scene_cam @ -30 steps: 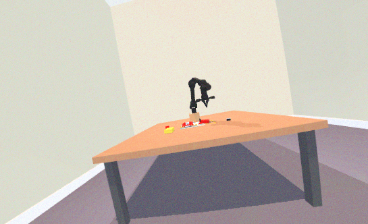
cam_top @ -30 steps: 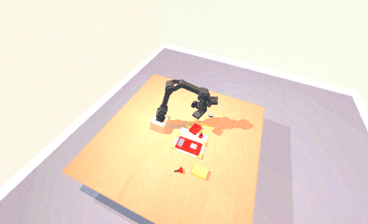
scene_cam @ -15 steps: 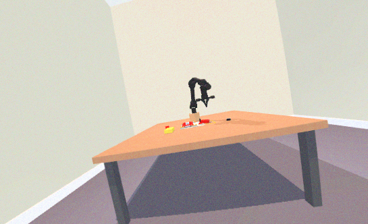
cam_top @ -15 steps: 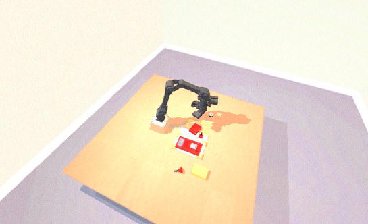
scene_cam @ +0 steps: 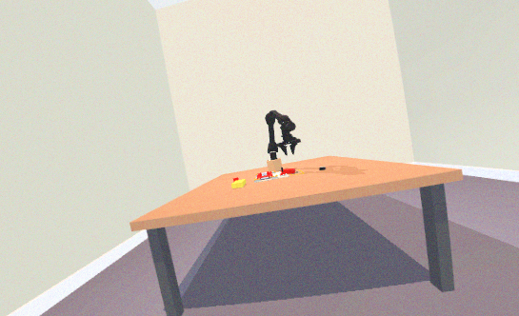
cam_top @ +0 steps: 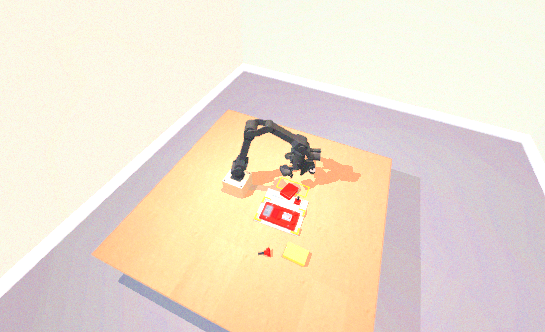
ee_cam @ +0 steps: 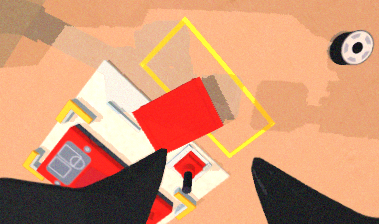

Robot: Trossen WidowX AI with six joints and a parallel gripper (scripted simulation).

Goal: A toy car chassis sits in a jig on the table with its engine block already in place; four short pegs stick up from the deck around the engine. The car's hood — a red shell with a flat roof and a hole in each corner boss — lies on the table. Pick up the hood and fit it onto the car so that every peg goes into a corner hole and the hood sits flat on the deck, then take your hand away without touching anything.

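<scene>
My gripper tip is 2 cm past the red hood, 3 cm to the left of it and 11 cm above it. From my gripper tip the other things lie so: black-and-white wheel 6 cm ahead, 19 cm to the left, 12 cm below; then yellow block 15 cm ahead, 36 cm to the right, 12 cm below; then white jig board 17 cm to the right, 12 cm below.
</scene>
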